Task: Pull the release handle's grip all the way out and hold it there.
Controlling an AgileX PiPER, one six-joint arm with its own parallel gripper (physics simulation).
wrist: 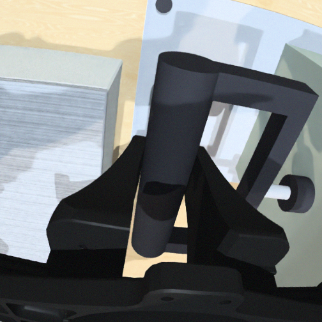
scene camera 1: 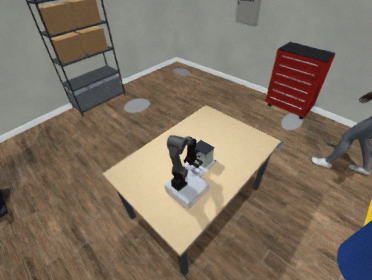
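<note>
The release handle's dark grip (wrist: 177,115) is a thick round bar on a rectangular frame, tilted in the wrist view. A short pale rod (wrist: 276,192) joins the frame side to a dark round collar (wrist: 301,193) on the grey-green housing (wrist: 300,245) (scene camera 1: 205,156). My gripper (wrist: 165,155) (scene camera 1: 196,163) is shut on the grip, with one black finger against each long side of the bar. The fingers hide part of the frame and the bar's lower sides. In the scene view the grip is too small to make out.
The housing stands on a pale plate (wrist: 197,25) with a dark screw head (wrist: 163,5). A brushed-metal base block (wrist: 50,135) (scene camera 1: 188,196) lies left of the grip in the wrist view. The wooden table (scene camera 1: 150,155) carries everything. A person (scene camera 1: 352,145) stands at the far right.
</note>
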